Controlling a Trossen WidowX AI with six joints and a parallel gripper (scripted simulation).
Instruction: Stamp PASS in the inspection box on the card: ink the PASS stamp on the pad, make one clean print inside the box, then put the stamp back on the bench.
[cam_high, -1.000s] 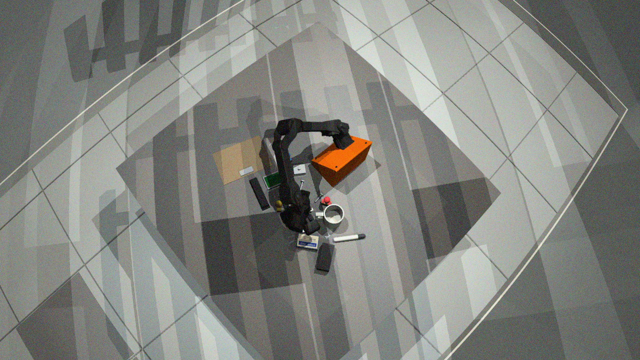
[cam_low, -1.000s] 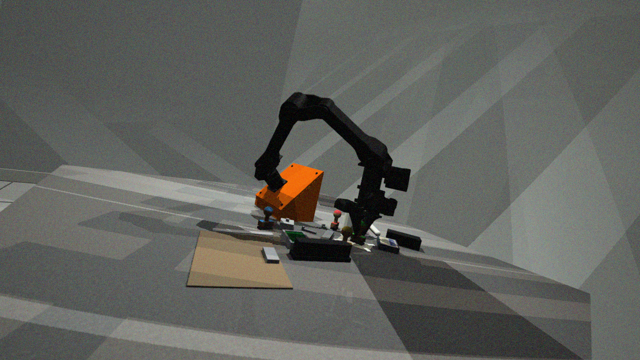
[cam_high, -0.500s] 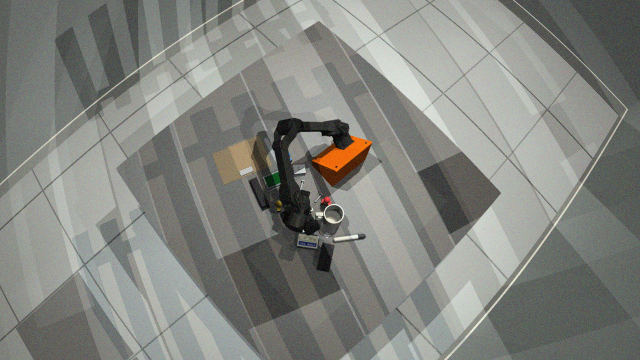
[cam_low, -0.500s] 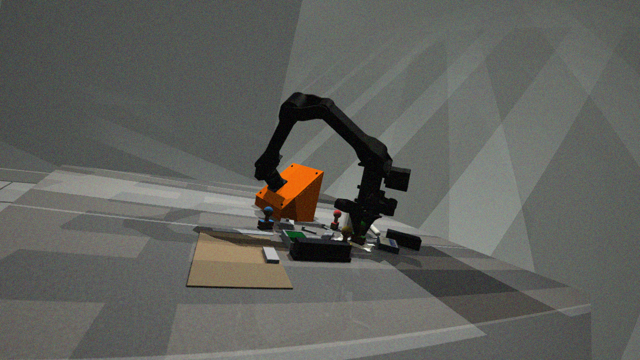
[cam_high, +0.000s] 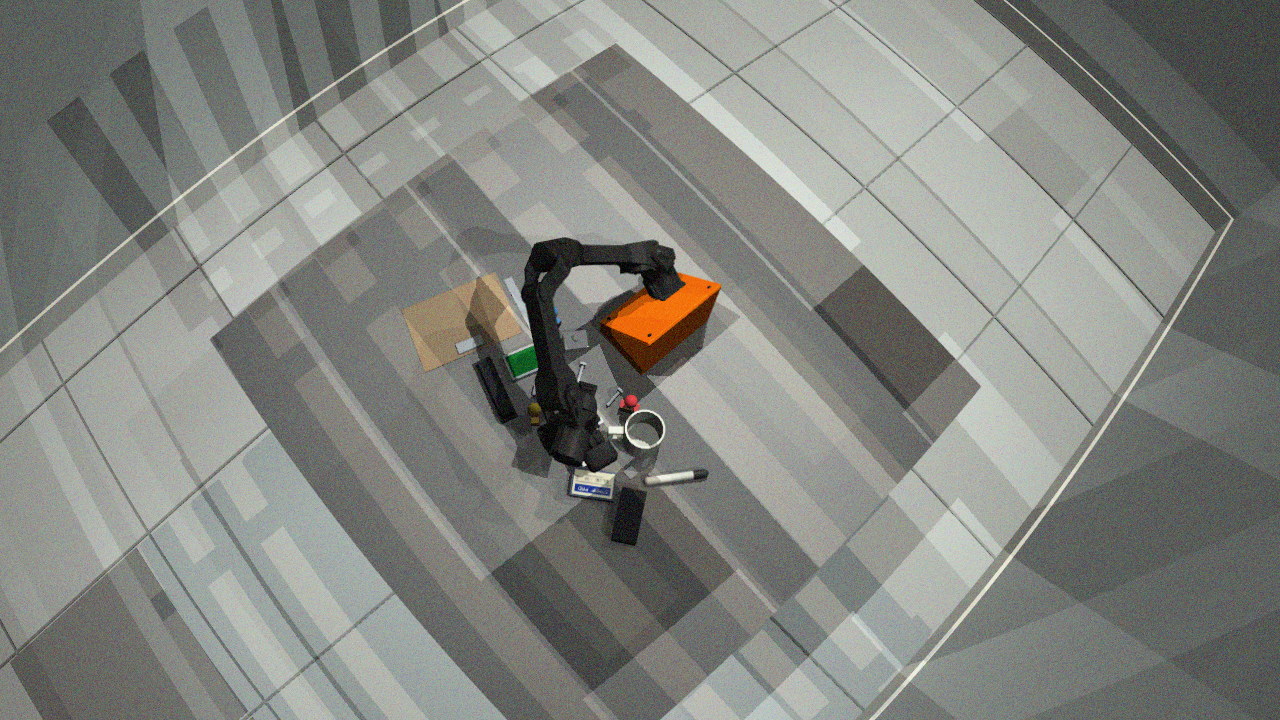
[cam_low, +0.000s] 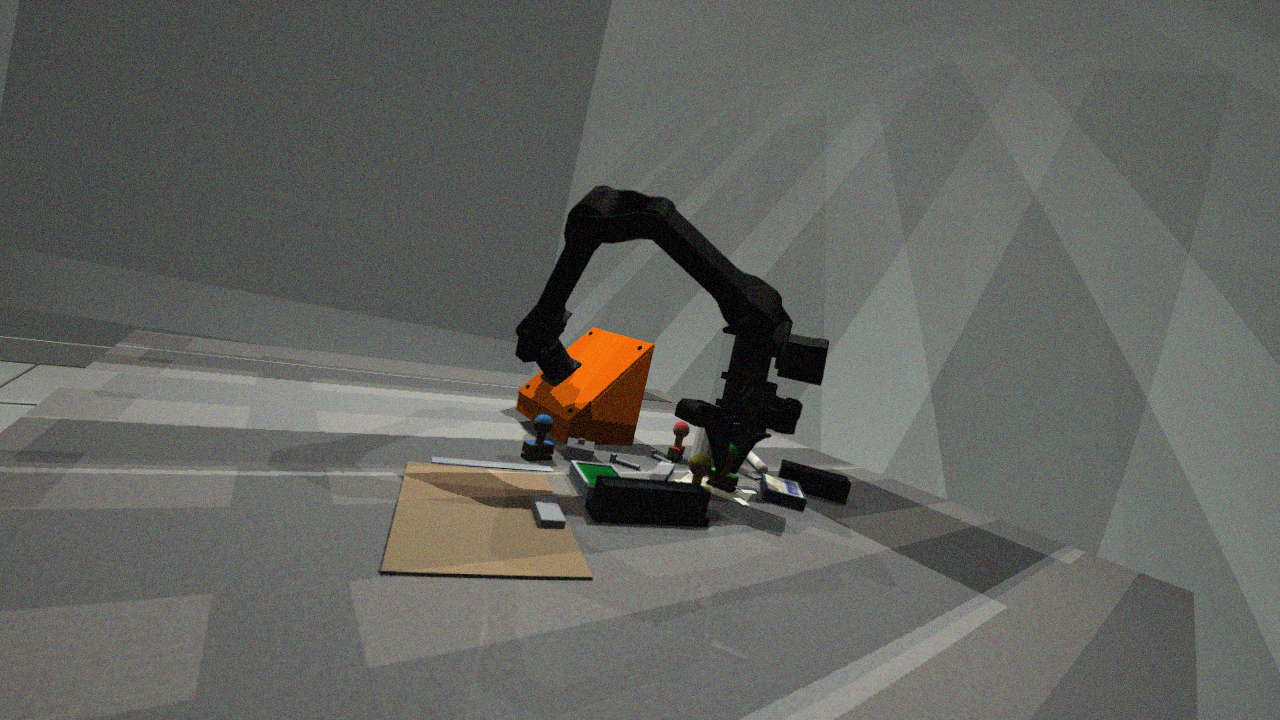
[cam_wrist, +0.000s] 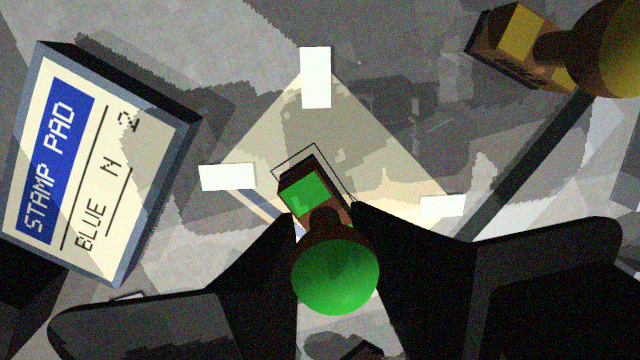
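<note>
The green-knobbed stamp lies right at my gripper tip. From my gripper tip the other things lie so: yellow-knobbed stamp: 4 cm ahead, 10 cm to the right; cream card: 1 cm to the right, 3 cm below; stamp pad box: 4 cm ahead, 9 cm to the left, 1 cm below.
</note>
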